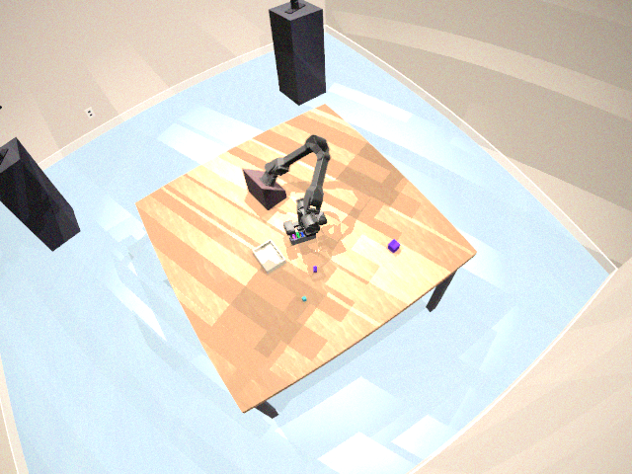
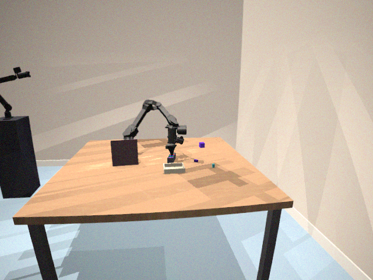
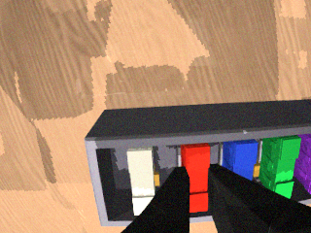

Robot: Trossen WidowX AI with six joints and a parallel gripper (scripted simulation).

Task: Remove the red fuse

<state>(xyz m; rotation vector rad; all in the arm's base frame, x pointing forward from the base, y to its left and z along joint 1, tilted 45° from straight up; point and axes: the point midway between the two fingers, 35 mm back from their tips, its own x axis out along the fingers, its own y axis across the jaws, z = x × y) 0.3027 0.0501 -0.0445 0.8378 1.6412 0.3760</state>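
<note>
Now: gripper tip 1 cm past the blue fuse, 2 cm to the left of it and 1 cm above it. Also, from my gripper tip: red fuse: 1 cm below; then white fuse: 1 cm ahead, 2 cm to the left, 1 cm below; then green fuse: 1 cm behind, 4 cm to the right, 1 cm below.
</note>
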